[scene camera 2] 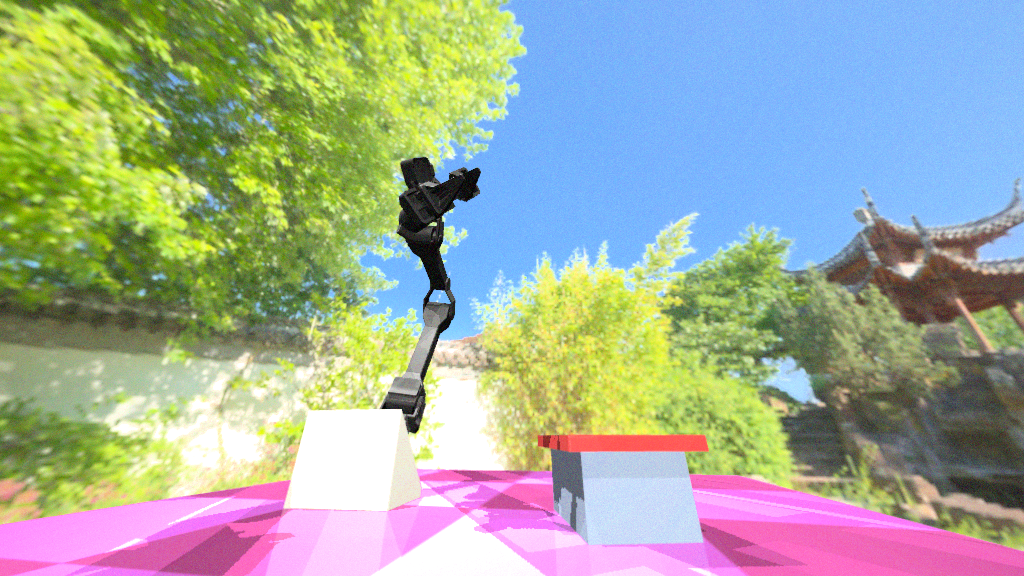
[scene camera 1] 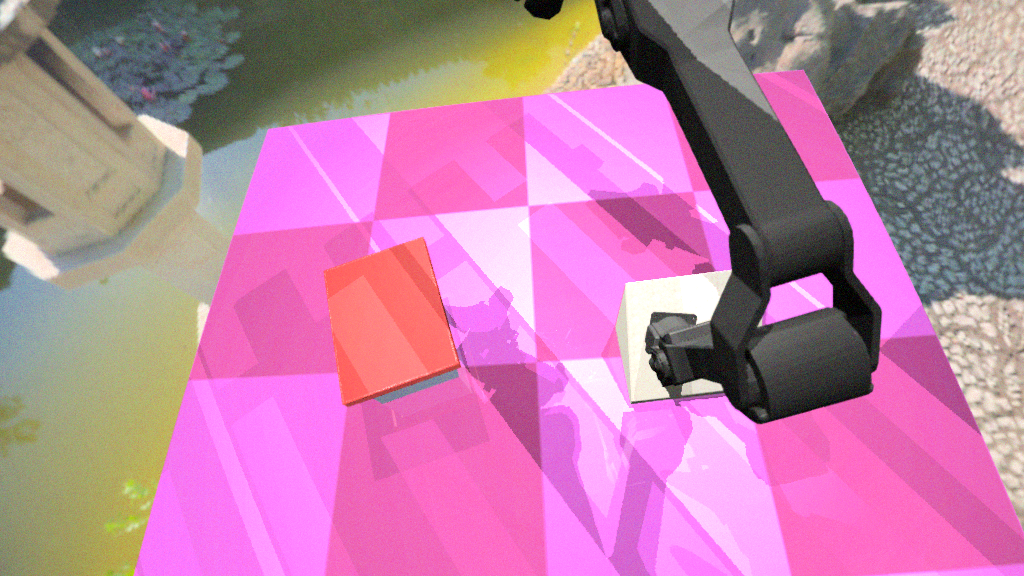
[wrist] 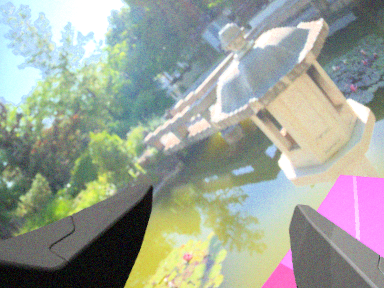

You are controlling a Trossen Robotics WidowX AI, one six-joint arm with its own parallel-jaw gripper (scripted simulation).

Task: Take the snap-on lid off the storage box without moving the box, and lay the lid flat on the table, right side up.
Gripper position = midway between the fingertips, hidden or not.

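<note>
My gripper [scene camera 2: 471, 173] is there for me to see, and the wrist view also shows my gripper [wrist: 222, 207]. I can see a grey storage box [scene camera 2: 607, 497] as well, and scene camera 1 shows the grey storage box [scene camera 1: 451, 375] too, but in the wrist view the box is out of frame. There is also a lid [scene camera 1: 390, 330], and scene camera 2 shows the lid [scene camera 2: 649, 443] too, while in the wrist view the lid is out of frame.
</note>
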